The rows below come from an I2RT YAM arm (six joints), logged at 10 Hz.
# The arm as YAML. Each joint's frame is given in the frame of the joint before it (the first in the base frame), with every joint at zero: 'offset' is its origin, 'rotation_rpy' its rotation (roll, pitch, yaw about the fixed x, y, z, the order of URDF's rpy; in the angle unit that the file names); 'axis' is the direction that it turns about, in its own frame. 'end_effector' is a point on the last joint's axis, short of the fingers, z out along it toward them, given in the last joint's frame.
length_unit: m
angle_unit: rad
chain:
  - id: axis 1
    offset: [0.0, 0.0, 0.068]
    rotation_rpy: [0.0, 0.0, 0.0]
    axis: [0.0, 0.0, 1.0]
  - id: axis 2
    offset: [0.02, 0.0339, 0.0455]
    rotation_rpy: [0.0, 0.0, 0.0]
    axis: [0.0, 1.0, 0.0]
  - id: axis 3
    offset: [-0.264, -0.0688, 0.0]
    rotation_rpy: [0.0, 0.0, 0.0]
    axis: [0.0, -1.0, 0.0]
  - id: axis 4
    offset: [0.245, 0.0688, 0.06]
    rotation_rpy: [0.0, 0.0, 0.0]
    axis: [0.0, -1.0, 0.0]
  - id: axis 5
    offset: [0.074, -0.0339, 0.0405]
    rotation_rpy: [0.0, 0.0, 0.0]
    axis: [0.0, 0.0, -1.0]
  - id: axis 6
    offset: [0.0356, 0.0, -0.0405]
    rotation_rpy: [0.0, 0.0, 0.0]
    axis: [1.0, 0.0, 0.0]
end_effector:
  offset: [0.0, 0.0, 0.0]
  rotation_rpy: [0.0, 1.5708, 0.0]
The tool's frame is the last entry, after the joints.
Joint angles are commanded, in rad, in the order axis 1, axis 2, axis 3, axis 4, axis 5, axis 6. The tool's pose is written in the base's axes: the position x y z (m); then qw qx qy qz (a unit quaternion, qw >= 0). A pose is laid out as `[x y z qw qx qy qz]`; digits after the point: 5 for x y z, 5 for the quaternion.
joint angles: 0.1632, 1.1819, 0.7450, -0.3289, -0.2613, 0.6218
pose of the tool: [0.24065 0.04895 0.23336 0.31299 0.15765 0.89997 0.25931]
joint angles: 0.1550, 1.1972, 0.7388, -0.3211, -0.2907, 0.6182
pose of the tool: [0.24226 0.04818 0.22869 0.30280 0.15524 0.90145 0.26757]
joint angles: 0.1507, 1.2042, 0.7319, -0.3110, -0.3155, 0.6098
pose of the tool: [0.24280 0.04804 0.22583 0.29798 0.14883 0.90180 0.27534]
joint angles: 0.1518, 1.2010, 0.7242, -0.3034, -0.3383, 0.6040
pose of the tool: [0.24164 0.04892 0.22485 0.29548 0.14076 0.90109 0.28446]
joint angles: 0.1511, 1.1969, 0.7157, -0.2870, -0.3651, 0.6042
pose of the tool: [0.24094 0.04954 0.22453 0.29543 0.13424 0.89806 0.29698]
